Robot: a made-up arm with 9 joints. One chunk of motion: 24 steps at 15 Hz.
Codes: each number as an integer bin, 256 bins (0 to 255) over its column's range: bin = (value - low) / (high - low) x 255, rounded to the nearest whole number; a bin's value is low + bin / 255 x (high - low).
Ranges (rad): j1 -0.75..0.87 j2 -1.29..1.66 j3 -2.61..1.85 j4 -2.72..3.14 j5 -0.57..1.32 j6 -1..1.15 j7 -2.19..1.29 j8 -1.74..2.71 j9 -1.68..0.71
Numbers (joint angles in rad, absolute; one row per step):
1: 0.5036 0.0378 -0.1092 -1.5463 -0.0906 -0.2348 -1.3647 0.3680 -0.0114
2: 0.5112 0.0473 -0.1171 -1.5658 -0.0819 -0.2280 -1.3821 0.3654 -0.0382
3: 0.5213 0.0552 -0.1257 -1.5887 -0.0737 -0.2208 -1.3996 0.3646 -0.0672
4: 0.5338 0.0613 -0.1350 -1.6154 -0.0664 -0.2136 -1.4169 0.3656 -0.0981
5: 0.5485 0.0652 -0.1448 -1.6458 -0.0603 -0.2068 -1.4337 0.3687 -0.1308
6: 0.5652 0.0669 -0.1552 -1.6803 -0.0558 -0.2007 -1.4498 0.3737 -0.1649
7: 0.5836 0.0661 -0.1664 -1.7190 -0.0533 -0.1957 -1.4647 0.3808 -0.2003
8: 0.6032 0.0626 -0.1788 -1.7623 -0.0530 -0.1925 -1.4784 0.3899 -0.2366
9: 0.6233 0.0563 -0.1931 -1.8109 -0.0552 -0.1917 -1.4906 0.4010 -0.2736
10: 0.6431 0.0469 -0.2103 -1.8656 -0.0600 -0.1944 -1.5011 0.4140 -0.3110
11: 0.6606 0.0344 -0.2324 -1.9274 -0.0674 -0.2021 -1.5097 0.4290 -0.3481
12: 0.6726 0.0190 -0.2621 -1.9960 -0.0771 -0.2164 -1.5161 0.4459 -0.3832
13: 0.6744 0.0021 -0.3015 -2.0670 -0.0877 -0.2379 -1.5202 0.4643 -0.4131
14: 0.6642 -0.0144 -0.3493 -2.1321 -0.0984 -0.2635 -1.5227 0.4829 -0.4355
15: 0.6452 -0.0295 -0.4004 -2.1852 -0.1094 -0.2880 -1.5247 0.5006 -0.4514
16: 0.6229 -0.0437 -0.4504 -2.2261 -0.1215 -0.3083 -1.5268 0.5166 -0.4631
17: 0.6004 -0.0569 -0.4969 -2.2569 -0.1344 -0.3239 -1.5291 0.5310 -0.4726
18: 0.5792 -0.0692 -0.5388 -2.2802 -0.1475 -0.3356 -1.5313 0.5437 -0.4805
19: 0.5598 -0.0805 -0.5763 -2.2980 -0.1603 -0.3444 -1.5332 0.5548 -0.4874
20: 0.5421 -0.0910 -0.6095 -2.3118 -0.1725 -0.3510 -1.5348 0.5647 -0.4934
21: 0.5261 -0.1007 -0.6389 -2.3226 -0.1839 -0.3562 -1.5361 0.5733 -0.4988
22: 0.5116 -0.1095 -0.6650 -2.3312 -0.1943 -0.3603 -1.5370 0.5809 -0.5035
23: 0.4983 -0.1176 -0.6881 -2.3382 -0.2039 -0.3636 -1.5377 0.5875 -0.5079
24: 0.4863 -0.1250 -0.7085 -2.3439 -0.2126 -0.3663 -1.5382 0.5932 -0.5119
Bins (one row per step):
1: 197 115 143 51 65 91 60 121 178
2: 199 116 143 50 66 92 59 121 175
3: 200 116 142 49 67 92 58 121 172
4: 202 117 142 48 68 93 57 121 169
5: 204 117 141 47 69 94 55 121 165
6: 207 117 140 45 69 95 54 121 162
7: 210 117 140 44 70 95 53 122 158
8: 213 117 139 42 70 96 52 122 154
9: 216 116 138 40 69 96 51 123 150
10: 219 116 137 37 69 96 50 123 146
11: 222 114 136 34 68 95 50 124 142
12: 224 113 134 32 67 93 49 125 138
13: 224 112 132 28 65 90 49 126 135
14: 223 110 129 26 64 87 49 127 133
15: 220 109 126 23 62 84 49 128 131
16: 216 108 123 21 61 82 49 129 130
17: 213 107 121 20 59 80 48 130 129
18: 209 106 118 19 57 79 48 131 128
19: 206 105 116 18 55 78 48 131 127
20: 203 104 114 18 54 77 48 132 127
21: 201 103 113 17 52 76 48 133 126
22: 199 102 111 17 51 76 48 133 126
23: 196 101 110 17 49 75 48 133 125
24: 195 101 109 16 48 75 48 134 125

